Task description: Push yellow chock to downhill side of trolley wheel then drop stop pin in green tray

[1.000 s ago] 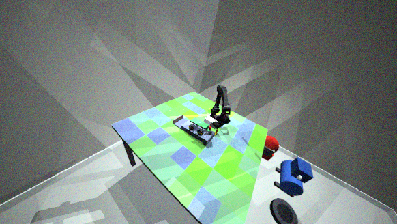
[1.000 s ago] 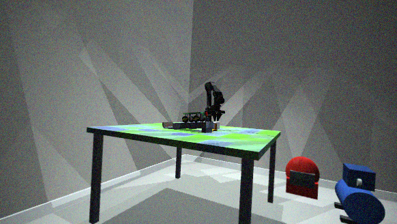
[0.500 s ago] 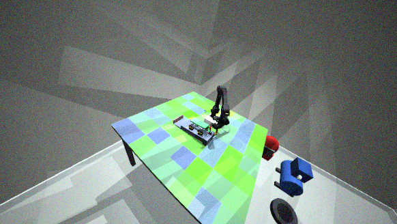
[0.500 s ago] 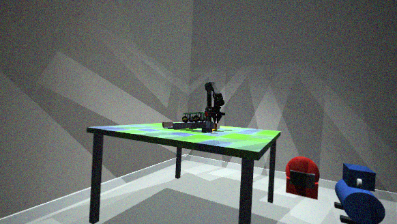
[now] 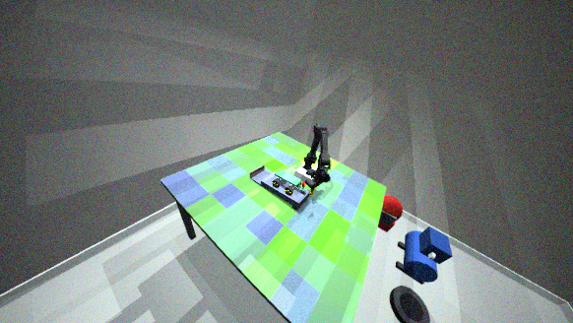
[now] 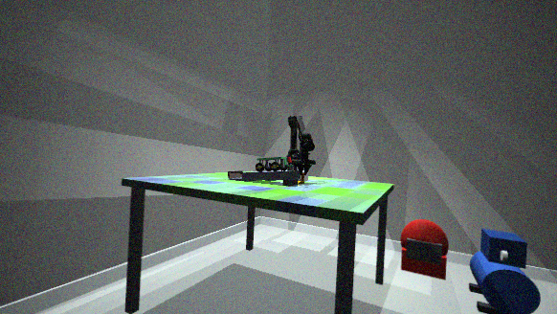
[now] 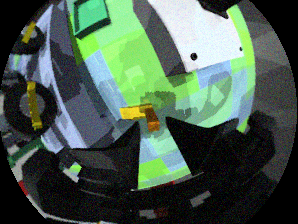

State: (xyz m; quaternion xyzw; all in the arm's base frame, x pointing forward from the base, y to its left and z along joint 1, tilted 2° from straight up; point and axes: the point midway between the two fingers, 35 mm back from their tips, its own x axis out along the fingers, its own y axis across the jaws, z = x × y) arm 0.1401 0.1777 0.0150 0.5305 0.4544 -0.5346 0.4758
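Right now the yellow chock is 3 cm below my gripper tip and 2 cm ahead of it. From my gripper tip the other things lie so: grey ramp (18 cm ahead, 13 cm to the right, 1 cm below); then green-topped trolley (18 cm ahead, 12 cm to the right, 6 cm above); then red-headed stop pin (14 cm ahead, 8 cm above, 1 cm to the right).
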